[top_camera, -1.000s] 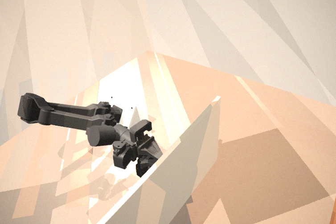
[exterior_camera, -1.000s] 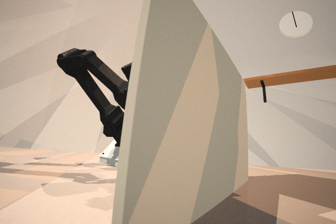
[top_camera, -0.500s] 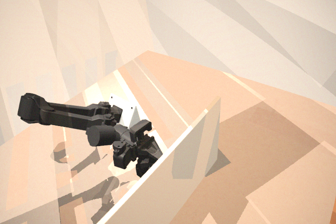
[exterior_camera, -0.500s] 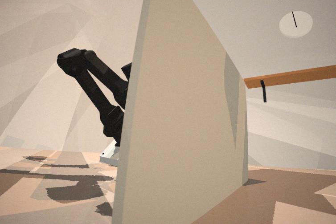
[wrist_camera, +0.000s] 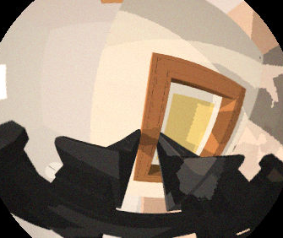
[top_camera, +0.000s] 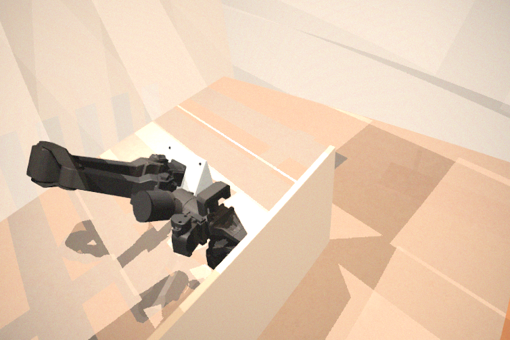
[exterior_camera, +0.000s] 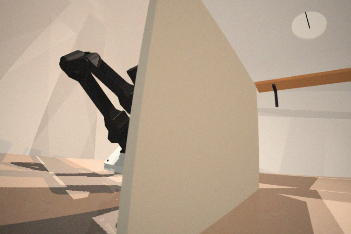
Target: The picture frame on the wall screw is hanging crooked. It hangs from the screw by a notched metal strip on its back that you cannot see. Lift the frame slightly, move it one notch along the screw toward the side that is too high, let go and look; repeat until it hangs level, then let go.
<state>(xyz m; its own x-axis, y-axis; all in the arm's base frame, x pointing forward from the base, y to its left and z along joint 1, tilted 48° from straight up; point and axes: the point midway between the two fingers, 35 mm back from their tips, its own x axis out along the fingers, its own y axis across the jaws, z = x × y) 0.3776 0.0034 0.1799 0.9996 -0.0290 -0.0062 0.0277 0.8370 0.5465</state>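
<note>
Right now my gripper tip is 10 mm short of the picture frame, 10 mm to the left of it and 50 mm above it. From my gripper tip the other things lie so: wall panel (20 mm ahead, 10 mm to the right, 70 mm below).
</note>
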